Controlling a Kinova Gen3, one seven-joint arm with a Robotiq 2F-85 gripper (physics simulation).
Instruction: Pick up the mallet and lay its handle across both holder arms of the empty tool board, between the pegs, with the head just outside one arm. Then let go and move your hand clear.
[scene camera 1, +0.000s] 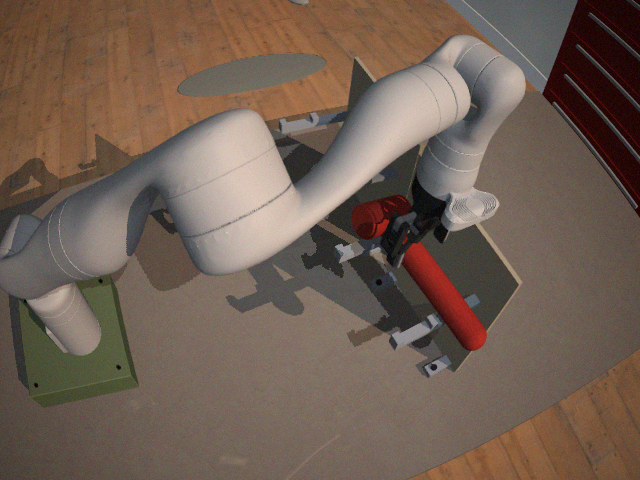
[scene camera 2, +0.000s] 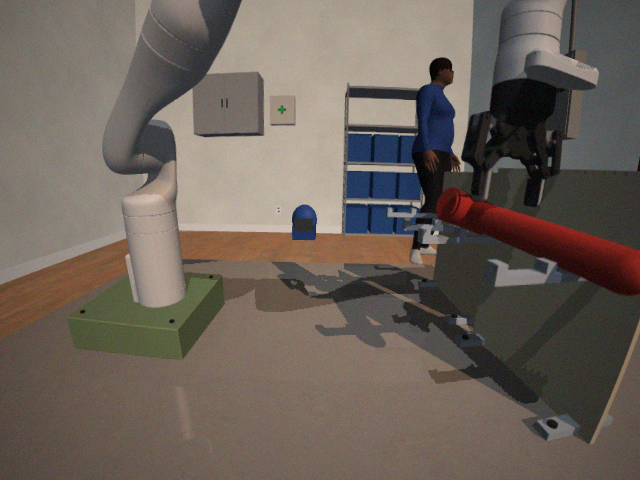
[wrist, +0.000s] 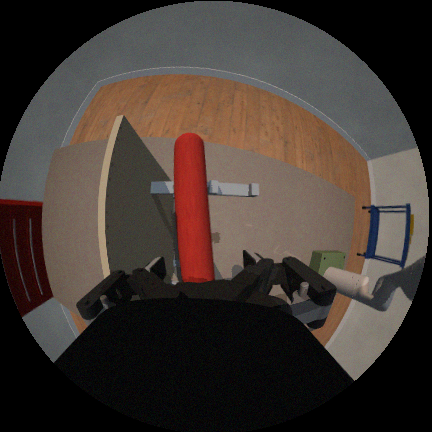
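Seen in the pictures: gripper, fingertip midpoint: (scene camera 1: 416, 250) (scene camera 2: 506, 203) (wrist: 203, 262); arm's base, link origin: (scene camera 1: 80, 332) (scene camera 2: 162, 295) (wrist: 327, 276).
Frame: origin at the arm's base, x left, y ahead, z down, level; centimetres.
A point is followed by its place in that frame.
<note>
The red mallet (scene camera 1: 439, 289) {x -21.9, y 56.2, z -19.0 cm} (scene camera 2: 547, 240) {x -23.4, y 55.4, z -17.7 cm} (wrist: 192, 205) {x -21.5, y 57.0, z -19.3 cm} lies with its handle across the near holder arm (scene camera 1: 416, 330) {x -24.9, y 51.9, z -14.6 cm} (scene camera 2: 522, 273) {x -25.3, y 51.4, z -14.6 cm} (wrist: 232, 189) {x -24.9, y 51.5, z -14.6 cm} and the far holder arm (scene camera 1: 354, 250) {x -8.8, y 49.3, z -14.6 cm} (scene camera 2: 439, 237) {x -9.3, y 49.2, z -14.6 cm} of the tool board (scene camera 1: 467, 263) {x -19.2, y 63.5, z -17.9 cm} (scene camera 2: 584, 361) {x -24.7, y 64.0, z -2.6 cm} (wrist: 135, 200) {x -21.5, y 63.7, z -19.7 cm}. At the near arm, the handle is on the board side of the inner visible peg. The head is just outside the far arm. My gripper (scene camera 1: 418, 248) {x -15.6, y 55.3, z -20.7 cm} (scene camera 2: 507, 199) {x -15.6, y 55.3, z -20.7 cm} (wrist: 203, 262) {x -15.6, y 55.3, z -20.7 cm} is open, its fingers apart above the handle near the head. Any pegs under the handle are hidden.
A second board (scene camera 1: 358, 87) {x 22.7, y 64.8, z -19.4 cm} stands behind, with a holder arm (scene camera 1: 299, 124) {x 21.3, y 52.3, z -13.9 cm} sticking out. The green robot base (scene camera 1: 82, 366) {x -6.6, y -1.2, z 0.5 cm} (scene camera 2: 129, 341) {x -10.4, y -1.5, z 4.0 cm} (wrist: 327, 260) {x -7.3, y 3.0, z 0.6 cm} is across the table. A red drawer cabinet (scene camera 1: 594, 77) (wrist: 22, 250) and a person (scene camera 2: 436, 118) are beyond the table.
</note>
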